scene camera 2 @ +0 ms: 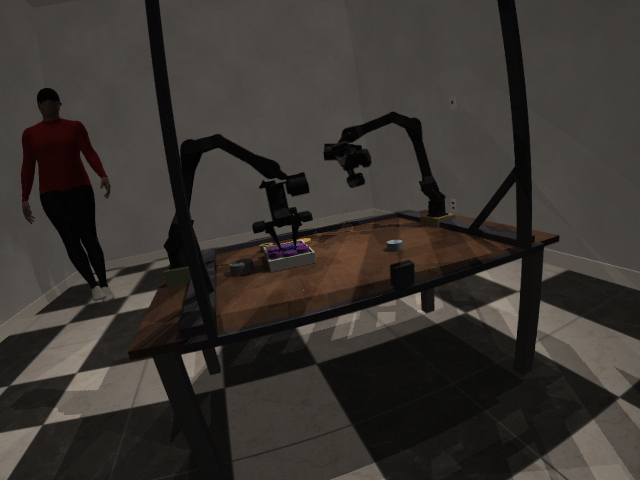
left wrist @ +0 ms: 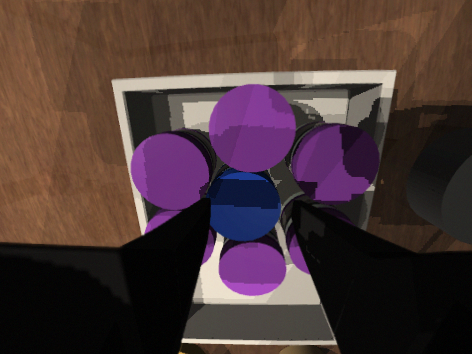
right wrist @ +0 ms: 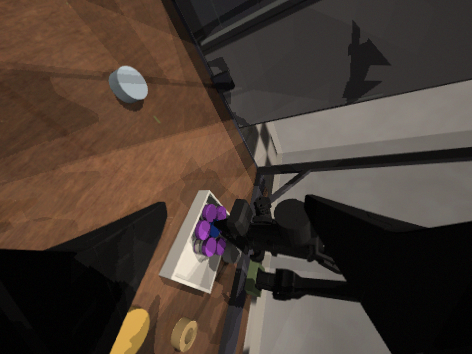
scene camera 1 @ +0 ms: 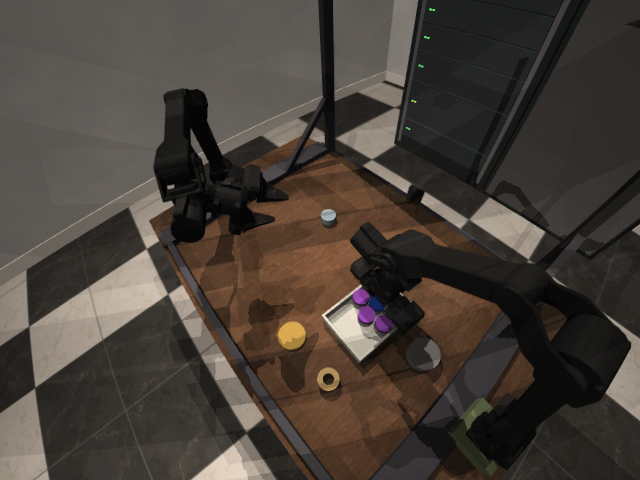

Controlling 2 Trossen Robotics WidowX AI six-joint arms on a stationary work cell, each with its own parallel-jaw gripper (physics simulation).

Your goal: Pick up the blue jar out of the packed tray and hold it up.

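Frame: origin at the left arm's base, x right, y down, z ahead, level; centimetres.
Seen in the pictures: left gripper, fingertip midpoint: [scene camera 2: 288, 248] [left wrist: 251, 207] [right wrist: 218, 228] [scene camera 1: 380, 302]; right gripper, fingertip midpoint: [scene camera 2: 347, 176] [right wrist: 236, 204] [scene camera 1: 281, 209]; left arm's base at its link origin: [scene camera 2: 181, 265] [right wrist: 259, 279] [scene camera 1: 487, 435]; right arm's base at its link origin: [scene camera 2: 437, 215].
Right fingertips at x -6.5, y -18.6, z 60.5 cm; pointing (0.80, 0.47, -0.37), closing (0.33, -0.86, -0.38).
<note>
Offsets run from my right fingertips to a thing's middle.
The blue jar {dx +9.1, dy +21.1, dz -24.9 cm} [scene camera 1: 376, 303] [left wrist: 245, 207] [right wrist: 215, 231] stands upright in the white tray {dx +6.2, dy +23.3, dz -25.5 cm} [scene camera 1: 341, 339] [scene camera 2: 292, 261] [left wrist: 250, 78], ringed by several purple-lidded jars {dx +4.9, dy +21.1, dz -25.5 cm} [scene camera 1: 366, 315] {dx +13.3, dy +21.1, dz -25.3 cm} [left wrist: 252, 127] {dx +11.1, dy +21.1, dz -21.1 cm} [right wrist: 209, 212]. My left gripper [scene camera 2: 287, 249] [left wrist: 251, 207] is part open and points down into the packed jars. In the left wrist view, its fingertips show on either side of the blue lid, the left one at the lid's edge and the right one a little off it. Tip depth beside the jar is unclear. My right gripper [scene camera 1: 280, 208] is wide open and empty, away from the tray.
A grey disc {dx +9.5, dy +22.0, dz -41.0 cm} [scene camera 1: 423, 354] [scene camera 2: 240, 267] stands beside the tray. A yellow disc {dx -12.5, dy +22.9, dz -17.7 cm} [scene camera 1: 292, 335] and a tan ring {dx -11.4, dy +22.3, dz -31.4 cm} [scene camera 1: 321, 386] lie on the tray's other side. A pale blue round piece {dx +18.1, dy +22.3, dz +7.1 cm} [scene camera 1: 328, 217] [scene camera 2: 394, 245] [right wrist: 131, 84] stands farther off, between the tray and the far table edge.
</note>
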